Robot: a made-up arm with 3 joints. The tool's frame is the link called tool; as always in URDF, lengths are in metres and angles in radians. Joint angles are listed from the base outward.
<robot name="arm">
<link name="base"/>
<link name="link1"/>
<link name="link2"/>
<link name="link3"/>
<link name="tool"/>
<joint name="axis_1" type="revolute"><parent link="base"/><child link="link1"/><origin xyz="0 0 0.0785" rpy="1.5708 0 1.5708"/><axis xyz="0 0 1"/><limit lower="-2.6" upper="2.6"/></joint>
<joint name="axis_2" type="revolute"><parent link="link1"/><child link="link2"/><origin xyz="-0.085 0.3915 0.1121" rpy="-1.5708 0 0"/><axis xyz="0 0 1"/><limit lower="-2.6" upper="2.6"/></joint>
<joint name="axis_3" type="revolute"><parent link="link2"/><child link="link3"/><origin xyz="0.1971 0.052 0.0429" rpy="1.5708 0 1.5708"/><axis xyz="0 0 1"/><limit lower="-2.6" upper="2.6"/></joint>
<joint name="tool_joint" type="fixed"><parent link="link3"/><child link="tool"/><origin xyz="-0.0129 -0.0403 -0.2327" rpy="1.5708 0 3.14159"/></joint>
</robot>
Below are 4 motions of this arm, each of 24 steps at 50 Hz.
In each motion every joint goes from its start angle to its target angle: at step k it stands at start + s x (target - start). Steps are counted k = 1, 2, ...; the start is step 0. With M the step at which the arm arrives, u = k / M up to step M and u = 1 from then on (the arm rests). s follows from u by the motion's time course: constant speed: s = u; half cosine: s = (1 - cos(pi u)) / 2; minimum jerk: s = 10 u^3 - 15 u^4 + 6 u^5.
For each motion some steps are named. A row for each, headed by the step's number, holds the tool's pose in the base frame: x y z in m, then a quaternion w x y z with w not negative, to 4 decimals.
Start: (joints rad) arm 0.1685 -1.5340 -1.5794
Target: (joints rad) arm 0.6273 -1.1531 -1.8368
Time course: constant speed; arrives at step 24
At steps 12, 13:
12: 0.0743 -0.2487 0.4650 0.5968 -0.3584 -0.4977 -0.5174
13: 0.0742 -0.2566 0.4604 0.5997 -0.3501 -0.5004 -0.5171

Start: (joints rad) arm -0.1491 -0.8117 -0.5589
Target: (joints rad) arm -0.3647 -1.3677 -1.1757
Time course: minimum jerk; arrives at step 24
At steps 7, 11, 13, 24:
7: 0.0735 -0.0180 0.4989 0.8375 -0.2159 -0.3251 -0.3825
11: 0.0744 0.0107 0.5045 0.7650 -0.2928 -0.3974 -0.4137
13: 0.0747 0.0278 0.5070 0.7176 -0.3381 -0.4350 -0.4261
24: 0.0752 0.0765 0.5104 0.5708 -0.4615 -0.5181 -0.4391

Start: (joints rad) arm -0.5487 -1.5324 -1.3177
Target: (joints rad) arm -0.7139 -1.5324 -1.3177
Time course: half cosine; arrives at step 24
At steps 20, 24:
20: 0.0762 0.2239 0.4613 0.3888 -0.5947 -0.6029 -0.3629
24: 0.0762 0.2281 0.4588 0.3855 -0.5968 -0.6049 -0.3596

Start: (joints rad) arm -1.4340 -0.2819 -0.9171
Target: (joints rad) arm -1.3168 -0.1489 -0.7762
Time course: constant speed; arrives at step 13
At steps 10, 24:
10: 0.0920 0.3788 0.2866 0.6947 -0.5976 -0.3580 0.1794
24: 0.0924 0.3717 0.2970 0.7129 -0.5870 -0.3406 0.1765

